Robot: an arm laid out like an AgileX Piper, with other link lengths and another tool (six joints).
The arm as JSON. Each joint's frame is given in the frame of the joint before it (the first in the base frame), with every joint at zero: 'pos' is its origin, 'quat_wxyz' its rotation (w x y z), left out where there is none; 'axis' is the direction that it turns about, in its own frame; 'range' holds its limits. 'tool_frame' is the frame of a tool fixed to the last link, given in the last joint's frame.
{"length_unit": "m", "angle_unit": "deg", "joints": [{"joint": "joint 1", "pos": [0.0, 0.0, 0.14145], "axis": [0.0, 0.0, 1.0], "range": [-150.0, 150.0]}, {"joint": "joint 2", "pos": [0.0, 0.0, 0.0], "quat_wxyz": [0.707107, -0.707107, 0.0, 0.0], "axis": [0.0, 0.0, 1.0], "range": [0.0, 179.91]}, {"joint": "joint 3", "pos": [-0.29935, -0.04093, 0.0], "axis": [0.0, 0.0, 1.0], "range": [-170.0, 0.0]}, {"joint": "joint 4", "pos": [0.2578, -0.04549, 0.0], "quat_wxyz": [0.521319, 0.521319, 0.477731, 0.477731], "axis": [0.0, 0.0, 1.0], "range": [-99.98, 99.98]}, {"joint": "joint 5", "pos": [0.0, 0.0, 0.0], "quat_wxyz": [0.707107, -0.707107, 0.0, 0.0], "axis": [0.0, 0.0, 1.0], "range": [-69.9, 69.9]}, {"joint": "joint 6", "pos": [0.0, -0.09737, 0.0], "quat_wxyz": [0.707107, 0.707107, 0.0, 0.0], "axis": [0.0, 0.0, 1.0], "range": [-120.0, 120.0]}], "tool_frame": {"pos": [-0.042, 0.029, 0.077], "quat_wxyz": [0.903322, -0.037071, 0.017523, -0.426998]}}
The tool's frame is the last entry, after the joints.
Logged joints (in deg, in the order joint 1, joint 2, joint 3, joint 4, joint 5, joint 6), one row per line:
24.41, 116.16, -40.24, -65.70, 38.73, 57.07
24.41, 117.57, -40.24, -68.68, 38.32, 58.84
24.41, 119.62, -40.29, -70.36, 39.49, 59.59
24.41, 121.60, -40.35, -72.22, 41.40, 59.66
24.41, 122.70, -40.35, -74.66, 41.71, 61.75
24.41, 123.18, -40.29, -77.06, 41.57, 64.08
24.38, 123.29, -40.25, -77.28, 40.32, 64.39
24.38, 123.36, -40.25, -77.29, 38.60, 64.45
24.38, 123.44, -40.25, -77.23, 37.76, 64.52
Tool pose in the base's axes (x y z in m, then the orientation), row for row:
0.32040, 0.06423, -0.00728, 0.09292, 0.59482, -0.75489, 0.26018
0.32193, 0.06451, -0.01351, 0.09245, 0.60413, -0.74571, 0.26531
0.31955, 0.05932, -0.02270, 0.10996, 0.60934, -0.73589, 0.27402
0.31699, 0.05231, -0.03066, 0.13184, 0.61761, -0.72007, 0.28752
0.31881, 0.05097, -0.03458, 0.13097, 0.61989, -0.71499, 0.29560
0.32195, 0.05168, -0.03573, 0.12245, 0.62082, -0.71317, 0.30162
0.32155, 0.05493, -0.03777, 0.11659, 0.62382, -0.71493, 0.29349
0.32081, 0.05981, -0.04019, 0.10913, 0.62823, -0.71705, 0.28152
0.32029, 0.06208, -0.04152, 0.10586, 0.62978, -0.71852, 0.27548
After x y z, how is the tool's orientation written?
As a quaternion, w x y z.
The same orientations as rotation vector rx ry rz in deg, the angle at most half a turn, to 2 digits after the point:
101.16, -128.39, 44.25
102.77, -126.86, 45.13
102.61, -123.92, 46.14
102.71, -119.75, 47.81
103.14, -118.96, 49.18
103.80, -119.24, 50.43
104.65, -119.93, 49.23
105.84, -120.81, 47.43
106.30, -121.28, 46.50

